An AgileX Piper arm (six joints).
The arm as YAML. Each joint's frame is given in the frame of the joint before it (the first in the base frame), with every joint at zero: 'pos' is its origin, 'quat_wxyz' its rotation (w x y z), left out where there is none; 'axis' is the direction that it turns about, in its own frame. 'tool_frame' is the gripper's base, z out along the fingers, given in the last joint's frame.
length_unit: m
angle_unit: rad
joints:
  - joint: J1
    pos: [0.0, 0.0, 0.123]
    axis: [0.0, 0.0, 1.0]
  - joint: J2
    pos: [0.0, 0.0, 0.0]
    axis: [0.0, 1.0, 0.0]
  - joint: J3
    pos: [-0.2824, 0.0, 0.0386]
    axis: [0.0, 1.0, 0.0]
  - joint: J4
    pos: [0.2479, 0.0, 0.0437]
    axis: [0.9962, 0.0, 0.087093]
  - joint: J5
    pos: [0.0, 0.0, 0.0]
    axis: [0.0, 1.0, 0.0]
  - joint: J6
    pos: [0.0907, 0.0, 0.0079]
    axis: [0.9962, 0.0, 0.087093]
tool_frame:
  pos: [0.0, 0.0, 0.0]
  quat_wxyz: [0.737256, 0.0, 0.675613, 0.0]
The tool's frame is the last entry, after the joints.
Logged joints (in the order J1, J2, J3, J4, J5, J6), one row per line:
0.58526, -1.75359, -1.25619, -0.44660, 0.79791, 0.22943
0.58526, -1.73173, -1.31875, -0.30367, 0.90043, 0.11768
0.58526, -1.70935, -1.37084, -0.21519, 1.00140, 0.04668
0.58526, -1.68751, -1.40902, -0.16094, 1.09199, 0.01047
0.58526, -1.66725, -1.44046, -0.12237, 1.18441, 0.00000
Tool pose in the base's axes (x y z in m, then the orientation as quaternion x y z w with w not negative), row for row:
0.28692, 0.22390, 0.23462, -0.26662, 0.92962, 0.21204, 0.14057
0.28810, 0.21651, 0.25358, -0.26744, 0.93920, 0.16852, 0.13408
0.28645, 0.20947, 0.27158, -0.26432, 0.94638, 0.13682, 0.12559
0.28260, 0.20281, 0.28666, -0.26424, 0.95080, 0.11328, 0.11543
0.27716, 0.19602, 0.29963, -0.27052, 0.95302, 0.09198, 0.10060
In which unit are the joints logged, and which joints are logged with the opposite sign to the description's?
The joints are logged in radians. Opposite sign: J2, J4, J6.
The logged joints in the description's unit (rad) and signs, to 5 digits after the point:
0.58526, 1.75359, -1.25619, 0.44660, 0.79791, -0.22943
0.58526, 1.73173, -1.31875, 0.30367, 0.90043, -0.11768
0.58526, 1.70935, -1.37084, 0.21519, 1.00140, -0.04668
0.58526, 1.68751, -1.40902, 0.16094, 1.09199, -0.01047
0.58526, 1.66725, -1.44046, 0.12237, 1.18441, 0.00000

